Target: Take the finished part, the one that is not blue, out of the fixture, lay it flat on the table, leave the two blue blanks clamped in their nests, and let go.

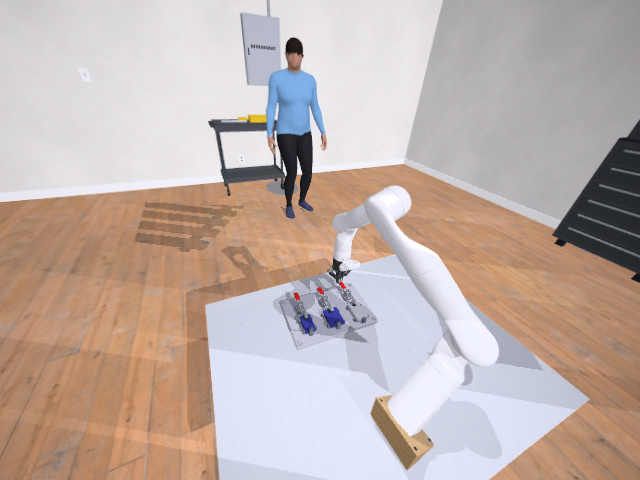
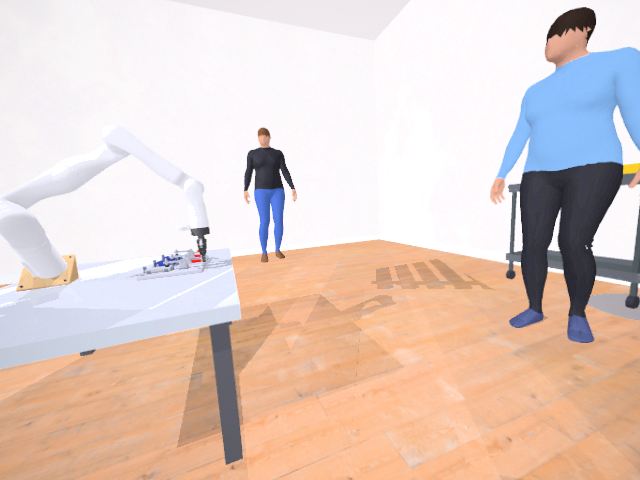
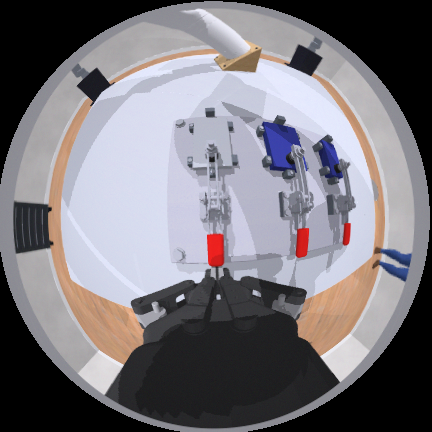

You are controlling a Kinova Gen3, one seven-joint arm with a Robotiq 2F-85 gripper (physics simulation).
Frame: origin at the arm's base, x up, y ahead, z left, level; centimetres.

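Seen in the pictures: gripper, fingertip midpoint: [image 1: 339,283] [image 2: 204,263] [image 3: 216,270]; arm's base at its link origin: [image 1: 401,416] [image 2: 51,268] [image 3: 237,51].
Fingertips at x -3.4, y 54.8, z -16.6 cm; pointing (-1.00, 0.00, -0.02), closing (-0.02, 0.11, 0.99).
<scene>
Offsets run from my fingertips to a thing's top centre. "spot": to the spot under its first point. Level surfaces: height alone.
The finished part, a light grey plate @[dz +2.3, dx +0.3, dy -17.5 cm] [image 3: 220,131] [image 1: 356,312], lies in the end nest of the fixture @[dz +12.5, dx -1.3, dy -10.8 cm] [image 3: 250,200] [image 1: 290,314]. Its toggle clamp's arm reaches over it, with the spindle tip above its near part; whether it presses is too small to tell. That clamp's red handle @[dz +0.4, dx +1.9, dy -3.3 cm] [image 3: 215,249] [image 1: 342,285] points toward my gripper. Two blue blanks @[dz +13.1, dx +0.8, dy -15.5 cm] [image 3: 281,144] @[dz +24.0, dx +1.3, dy -13.6 cm] [image 3: 329,159] [image 1: 333,316] [image 1: 307,324] sit in the other nests under their clamp arms. My gripper [image 3: 216,270] [image 1: 339,280] [image 2: 203,259] is shut and empty, fingertips together just off the end of that handle.
The other clamps' red handles @[dz +11.3, dx +2.4, dy -1.9 cm] [image 3: 302,243] @[spot: dz +21.5, dx +2.8, dy -0.3 cm] [image 3: 346,234] stand beside the first, over the same base plate. The arm's wooden base block [image 1: 398,434] [image 3: 240,59] is across the table @[dx -2.8 cm] [image 1: 289,403]. A person in blue [image 1: 294,103] [image 2: 573,113] stands on the floor beyond the table, near a cart [image 1: 248,125].
</scene>
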